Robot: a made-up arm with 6 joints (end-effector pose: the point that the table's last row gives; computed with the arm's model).
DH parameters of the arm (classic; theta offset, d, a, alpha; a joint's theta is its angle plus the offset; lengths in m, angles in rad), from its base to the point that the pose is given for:
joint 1: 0 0.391 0 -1.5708
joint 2: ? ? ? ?
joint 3: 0 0 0 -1.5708
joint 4: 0 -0.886 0 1.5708
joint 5: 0 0.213 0 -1.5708
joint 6: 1.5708 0 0 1.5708
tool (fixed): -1.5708 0 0 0
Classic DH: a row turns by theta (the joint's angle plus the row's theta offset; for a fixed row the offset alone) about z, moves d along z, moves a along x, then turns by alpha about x.
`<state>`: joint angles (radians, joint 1 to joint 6).
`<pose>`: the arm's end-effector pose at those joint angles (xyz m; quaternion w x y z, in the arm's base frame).
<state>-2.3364 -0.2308 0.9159 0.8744 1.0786 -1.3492</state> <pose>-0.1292 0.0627 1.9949 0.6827 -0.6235 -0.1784 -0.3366</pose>
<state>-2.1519 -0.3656 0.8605 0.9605 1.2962 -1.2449</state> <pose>-0.0292 0.1779 1.9834 0.6771 -0.6990 -0.1300 -0.1900</pose>
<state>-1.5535 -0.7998 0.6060 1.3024 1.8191 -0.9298</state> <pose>-0.0667 0.5932 1.8206 0.4962 -0.8476 -0.0847 0.1677</pose>
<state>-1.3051 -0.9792 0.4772 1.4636 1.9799 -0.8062</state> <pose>-0.2139 0.6993 1.7131 0.3932 -0.8756 -0.0974 0.2630</pose>
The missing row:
joint 2: -1.5708 0 0.749 3.1416
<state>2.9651 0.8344 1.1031 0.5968 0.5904 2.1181</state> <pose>-1.3250 0.4153 1.2447 0.3380 0.1558 -0.9171 0.1433</pose>
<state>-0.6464 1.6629 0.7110 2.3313 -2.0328 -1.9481</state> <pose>1.1944 -0.7173 -0.3100 0.4469 -0.4498 -0.0290 -0.7727</pose>
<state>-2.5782 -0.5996 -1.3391 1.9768 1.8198 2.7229</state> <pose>-0.2626 -0.2654 0.5568 0.1440 0.9503 -0.2572 -0.1004</pose>
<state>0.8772 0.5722 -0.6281 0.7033 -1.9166 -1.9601</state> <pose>0.6714 0.5534 0.2447 0.6081 -0.3334 0.3104 -0.6502</pose>
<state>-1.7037 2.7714 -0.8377 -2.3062 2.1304 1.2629</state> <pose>0.2011 0.4259 0.2330 0.2106 0.3095 -0.9087 -0.1848</pose>
